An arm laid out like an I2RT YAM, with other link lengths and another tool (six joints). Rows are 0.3 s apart.
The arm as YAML. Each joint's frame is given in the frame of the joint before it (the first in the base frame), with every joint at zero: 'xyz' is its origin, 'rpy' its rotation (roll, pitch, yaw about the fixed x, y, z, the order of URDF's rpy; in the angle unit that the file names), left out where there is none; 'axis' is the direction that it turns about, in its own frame. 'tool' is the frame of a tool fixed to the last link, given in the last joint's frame.
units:
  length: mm
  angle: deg
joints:
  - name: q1
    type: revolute
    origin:
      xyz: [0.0, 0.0, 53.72]
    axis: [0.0, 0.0, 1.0]
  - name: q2
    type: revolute
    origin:
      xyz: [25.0, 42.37, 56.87]
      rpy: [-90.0, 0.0, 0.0]
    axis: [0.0, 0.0, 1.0]
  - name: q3
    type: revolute
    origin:
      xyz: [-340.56, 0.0, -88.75]
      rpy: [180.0, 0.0, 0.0]
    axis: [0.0, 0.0, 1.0]
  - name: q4
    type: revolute
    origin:
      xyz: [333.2, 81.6, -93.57]
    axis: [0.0, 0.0, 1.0]
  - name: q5
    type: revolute
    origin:
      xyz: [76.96, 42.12, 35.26]
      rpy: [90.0, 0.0, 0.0]
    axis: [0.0, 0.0, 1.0]
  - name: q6
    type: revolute
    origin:
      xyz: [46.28, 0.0, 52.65]
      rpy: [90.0, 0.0, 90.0]
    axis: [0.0, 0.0, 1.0]
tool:
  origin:
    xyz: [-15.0, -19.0, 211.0]
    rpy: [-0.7, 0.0, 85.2]
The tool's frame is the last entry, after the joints.
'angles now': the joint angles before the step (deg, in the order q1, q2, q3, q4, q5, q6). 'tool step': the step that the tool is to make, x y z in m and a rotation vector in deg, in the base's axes. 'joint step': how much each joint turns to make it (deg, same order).
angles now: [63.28, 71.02, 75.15, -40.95, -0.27, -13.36]
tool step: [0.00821, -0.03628, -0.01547, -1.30, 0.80, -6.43]
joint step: [0.00, -4.30, -4.13, -1.86, 5.01, 4.03]
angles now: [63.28, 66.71, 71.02, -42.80, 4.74, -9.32]
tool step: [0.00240, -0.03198, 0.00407, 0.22, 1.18, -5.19]
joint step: [-0.09, -3.60, -0.88, -3.51, 3.25, 4.12]
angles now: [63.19, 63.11, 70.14, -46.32, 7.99, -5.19]
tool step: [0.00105, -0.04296, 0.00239, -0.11, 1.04, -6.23]
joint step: [0.00, -4.57, -1.06, -4.91, 4.21, 4.75]
